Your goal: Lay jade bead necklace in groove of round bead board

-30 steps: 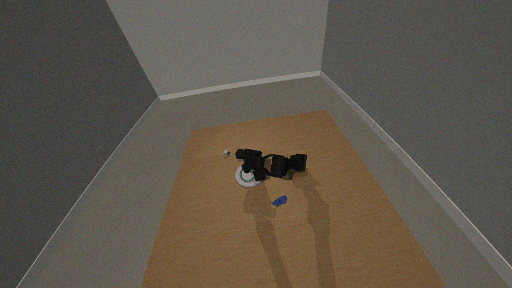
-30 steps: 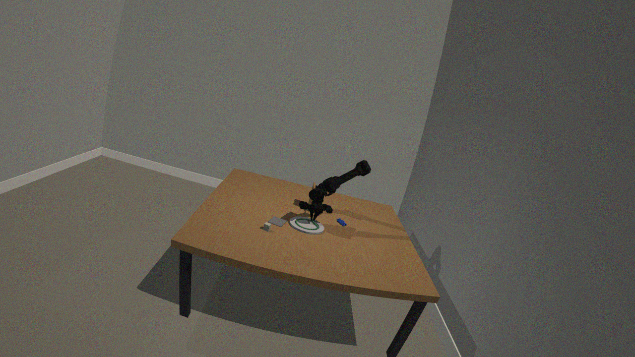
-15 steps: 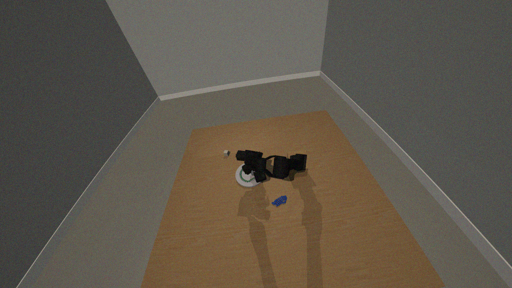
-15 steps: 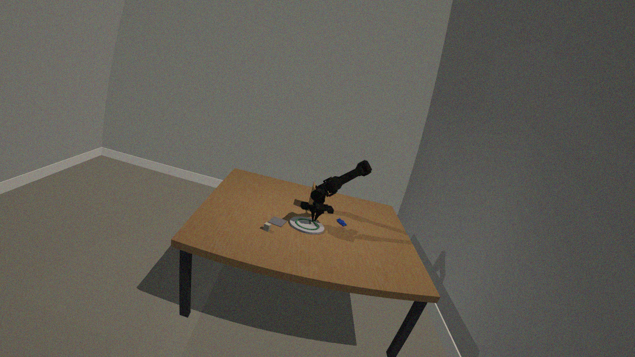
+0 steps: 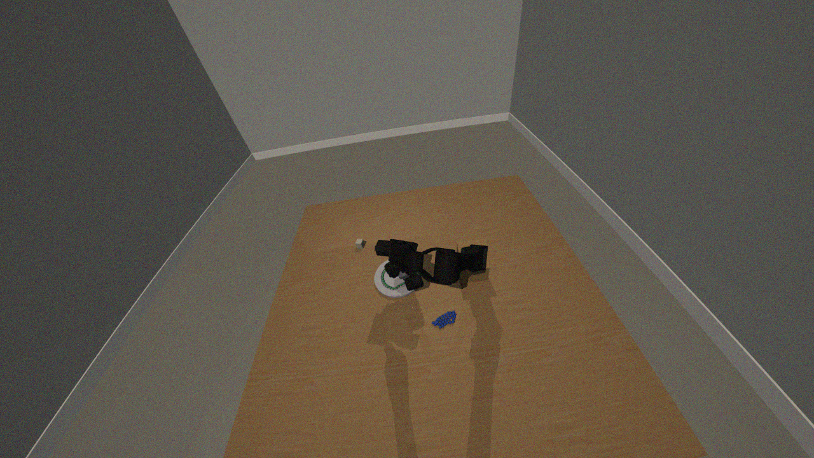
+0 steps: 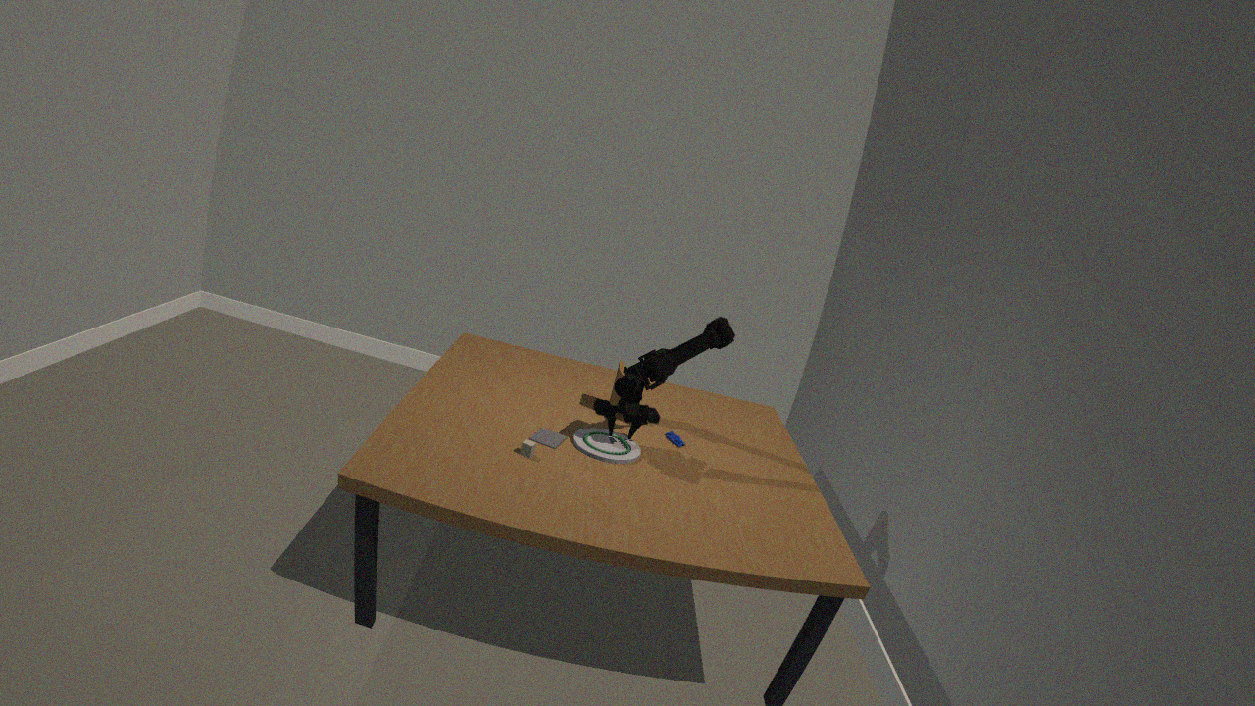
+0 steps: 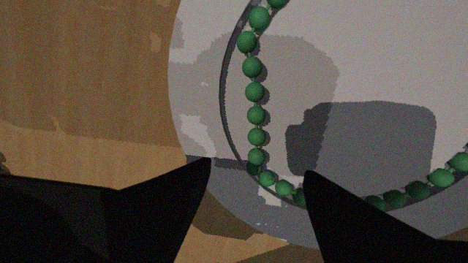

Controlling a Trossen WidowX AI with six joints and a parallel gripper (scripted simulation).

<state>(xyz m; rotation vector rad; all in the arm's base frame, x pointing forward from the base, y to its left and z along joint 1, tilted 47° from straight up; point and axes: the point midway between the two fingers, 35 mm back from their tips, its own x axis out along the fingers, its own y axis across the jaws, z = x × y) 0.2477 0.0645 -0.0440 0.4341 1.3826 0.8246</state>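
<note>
My gripper tip is now 60 mm short of the round bead board, 30 mm to the left of it and 10 mm above it. From my gripper tip the other things lie so: pale block 240 mm ahead, 240 mm to the right; flat grey plate 100 mm ahead, 200 mm to the right, 20 mm below.
</note>
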